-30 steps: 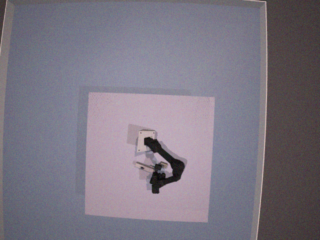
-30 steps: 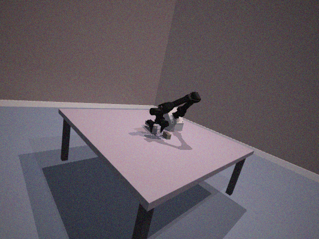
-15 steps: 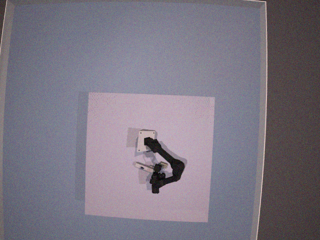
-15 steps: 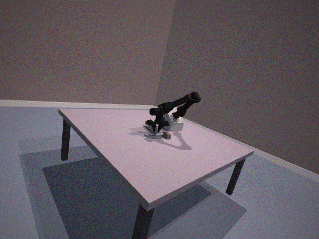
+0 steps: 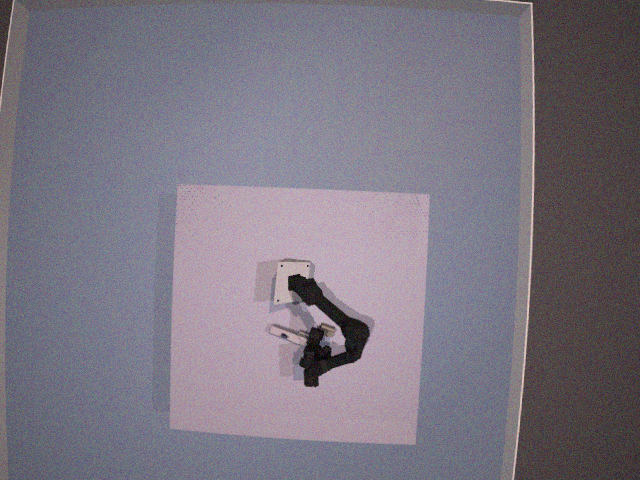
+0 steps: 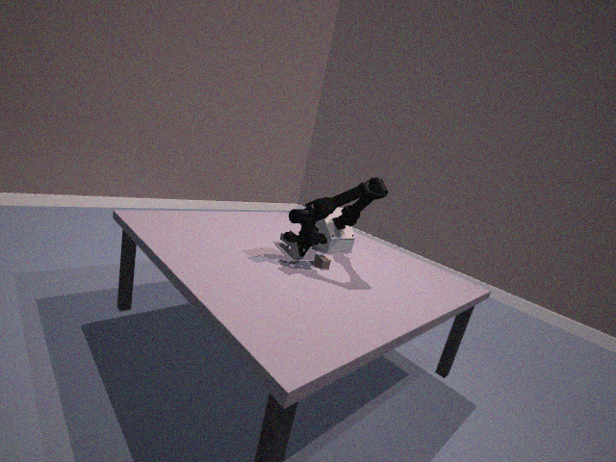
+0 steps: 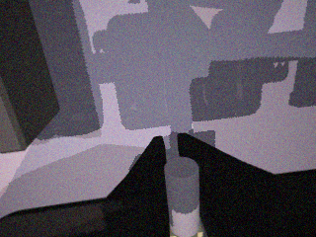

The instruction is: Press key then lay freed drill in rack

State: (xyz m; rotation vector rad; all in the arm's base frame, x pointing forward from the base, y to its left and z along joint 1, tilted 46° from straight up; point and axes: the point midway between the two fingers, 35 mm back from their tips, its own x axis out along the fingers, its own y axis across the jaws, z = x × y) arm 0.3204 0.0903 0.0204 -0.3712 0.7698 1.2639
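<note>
My gripper tip is now 50 mm to the left of the drill, 30 mm below it and 20 mm past it. Round my gripper tip: tan rack: 70 mm to the left, 60 mm behind; then pale long fixture block: 110 mm to the right, 40 mm behind, 20 mm above.
</note>
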